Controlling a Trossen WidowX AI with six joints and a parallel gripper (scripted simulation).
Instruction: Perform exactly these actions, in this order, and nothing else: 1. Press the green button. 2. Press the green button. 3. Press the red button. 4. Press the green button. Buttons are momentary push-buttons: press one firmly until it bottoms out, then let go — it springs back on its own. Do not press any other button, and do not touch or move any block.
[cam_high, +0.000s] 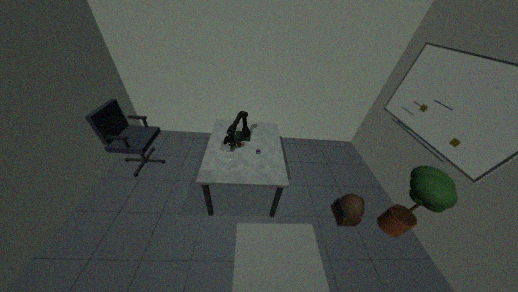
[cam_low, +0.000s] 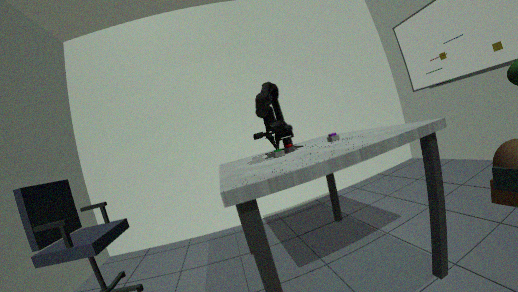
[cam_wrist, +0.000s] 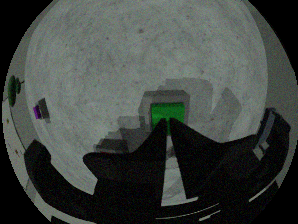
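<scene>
Now: gripper tip 10 mm above the green button. Also, from my gripper tip: red button (70 mm behind, 90 mm to the left).
</scene>
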